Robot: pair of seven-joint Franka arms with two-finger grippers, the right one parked.
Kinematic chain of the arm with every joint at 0, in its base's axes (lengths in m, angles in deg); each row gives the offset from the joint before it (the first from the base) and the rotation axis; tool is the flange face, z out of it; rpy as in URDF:
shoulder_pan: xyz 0 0 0.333 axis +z
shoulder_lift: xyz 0 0 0 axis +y
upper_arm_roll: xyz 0 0 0.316 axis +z
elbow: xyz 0.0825 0 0 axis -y
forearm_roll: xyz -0.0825 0 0.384 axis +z
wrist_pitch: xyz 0 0 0 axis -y
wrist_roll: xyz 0.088 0 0 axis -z
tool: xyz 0 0 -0.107 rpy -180 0 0
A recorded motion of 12 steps. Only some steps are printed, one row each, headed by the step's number.
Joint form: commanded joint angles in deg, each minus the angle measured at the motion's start. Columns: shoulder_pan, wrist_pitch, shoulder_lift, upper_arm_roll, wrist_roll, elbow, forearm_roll.
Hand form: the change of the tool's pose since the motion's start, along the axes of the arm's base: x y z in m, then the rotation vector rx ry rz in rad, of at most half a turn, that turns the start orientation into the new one. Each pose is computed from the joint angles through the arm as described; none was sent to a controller.
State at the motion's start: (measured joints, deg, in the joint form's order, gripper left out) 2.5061 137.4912 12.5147 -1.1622 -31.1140 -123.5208 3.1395
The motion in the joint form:
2: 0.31 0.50 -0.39 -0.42 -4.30 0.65 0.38
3: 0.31 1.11 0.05 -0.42 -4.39 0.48 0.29
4: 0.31 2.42 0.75 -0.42 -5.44 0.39 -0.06
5: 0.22 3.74 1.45 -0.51 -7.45 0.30 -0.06
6: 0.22 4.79 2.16 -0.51 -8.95 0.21 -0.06
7: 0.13 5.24 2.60 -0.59 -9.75 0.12 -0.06
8: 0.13 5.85 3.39 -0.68 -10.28 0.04 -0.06
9: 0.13 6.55 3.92 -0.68 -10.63 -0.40 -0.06
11: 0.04 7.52 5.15 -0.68 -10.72 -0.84 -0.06
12: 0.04 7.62 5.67 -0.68 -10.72 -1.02 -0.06
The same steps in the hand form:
2: 0.0047 -0.0009 0.0095 0.0006 -0.0295 0.0682
3: 0.0047 -0.0010 0.0048 -0.0012 -0.0295 0.0705
4: 0.0061 -0.0012 -0.0007 -0.0076 -0.0390 0.0925
5: 0.0075 -0.0031 -0.0061 -0.0112 -0.0492 0.1237
6: 0.0083 -0.0033 -0.0121 -0.0138 -0.0543 0.1493
7: 0.0083 -0.0050 -0.0164 -0.0154 -0.0532 0.1602
8: 0.0082 -0.0060 -0.0239 -0.0168 -0.0488 0.1676
9: 0.0062 -0.0062 -0.0311 -0.0176 -0.0442 0.1734
11: 0.0037 -0.0073 -0.0449 -0.0182 -0.0319 0.1731
12: 0.0020 -0.0074 -0.0511 -0.0178 -0.0215 0.1731

